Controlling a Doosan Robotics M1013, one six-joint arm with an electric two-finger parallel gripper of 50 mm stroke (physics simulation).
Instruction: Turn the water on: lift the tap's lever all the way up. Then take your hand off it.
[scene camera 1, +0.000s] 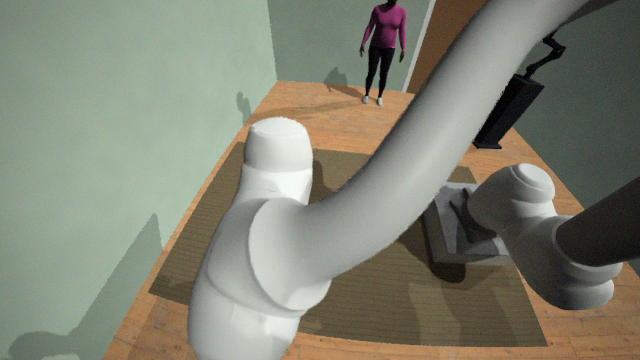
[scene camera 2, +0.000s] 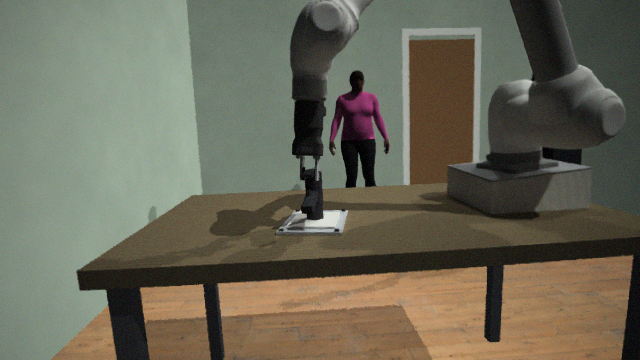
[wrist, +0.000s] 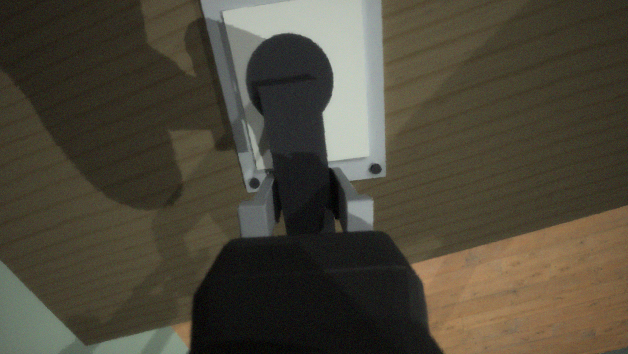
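Pixels of known places: gripper, fingertip midpoint: (scene camera 2: 309, 180) (wrist: 305, 184); arm's base, link origin: (scene camera 1: 478, 218) (scene camera 2: 515, 166).
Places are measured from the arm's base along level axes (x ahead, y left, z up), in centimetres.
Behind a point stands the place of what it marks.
Observation:
The dark tap (scene camera 2: 315, 197) @(z -3.1, x 69.8, y 6.8 cm) (wrist: 291, 52) @(z 3.0, x 67.8, y -1.0 cm) stands upright on a pale plate with a light rim (scene camera 2: 342, 226) @(z -11.2, x 63.2, y 8.7 cm) (wrist: 376, 75) @(z -10.9, x 61.6, y 3.6 cm). Its flat dark lever (wrist: 296, 130) @(z 3.9, x 69.5, y 2.4 cm) runs from the round top of the tap towards my gripper and looks about level; its exact angle is hard to tell. My gripper (scene camera 2: 310, 173) @(z 1.5, x 71.2, y 6.2 cm) (wrist: 305, 184) @(z 1.5, x 71.2, y 6.2 cm) points down from above and is shut on the lever, with one grey finger on each side near its free end. In the scene camera 1 view the tap and the gripper do not show; my arm (scene camera 1: 270, 250) @(z 43.4, x 67.0, y 21.1 cm) covers much of that view.
The wooden table (scene camera 2: 425, 230) @(z -11.7, x 44.0, y 18.5 cm) carries the tap plate and the grey block (scene camera 2: 560, 187) @(z -4.9, x -2.8, y 14.9 cm) under the robot's base on the right. A person in a pink top (scene camera 1: 387, 30) (scene camera 2: 358, 117) stands beyond the table. A dark pedestal (scene camera 1: 510, 110) stands behind at the right.

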